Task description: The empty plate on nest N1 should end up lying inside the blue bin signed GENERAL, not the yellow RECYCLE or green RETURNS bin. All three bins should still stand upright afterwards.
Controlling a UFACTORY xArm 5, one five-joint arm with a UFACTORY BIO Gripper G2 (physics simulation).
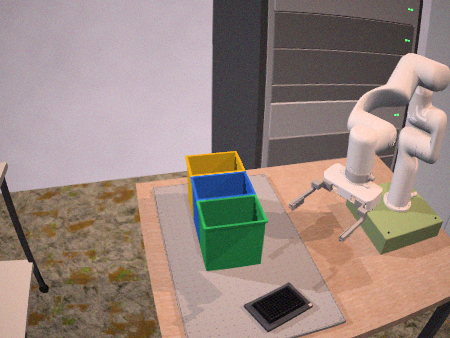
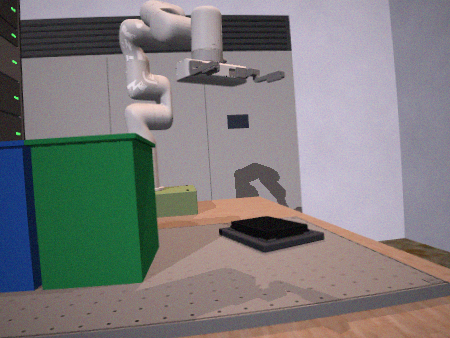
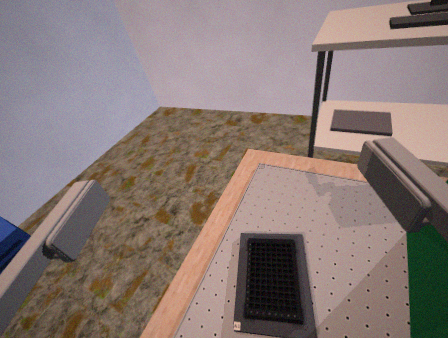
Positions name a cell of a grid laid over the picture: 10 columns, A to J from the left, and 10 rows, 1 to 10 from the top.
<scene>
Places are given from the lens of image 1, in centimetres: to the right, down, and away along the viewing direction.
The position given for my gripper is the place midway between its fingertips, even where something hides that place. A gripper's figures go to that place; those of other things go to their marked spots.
my gripper (image 1: H7): 21, 12, 91
green bin (image 1: F7): 2, 17, 113
</scene>
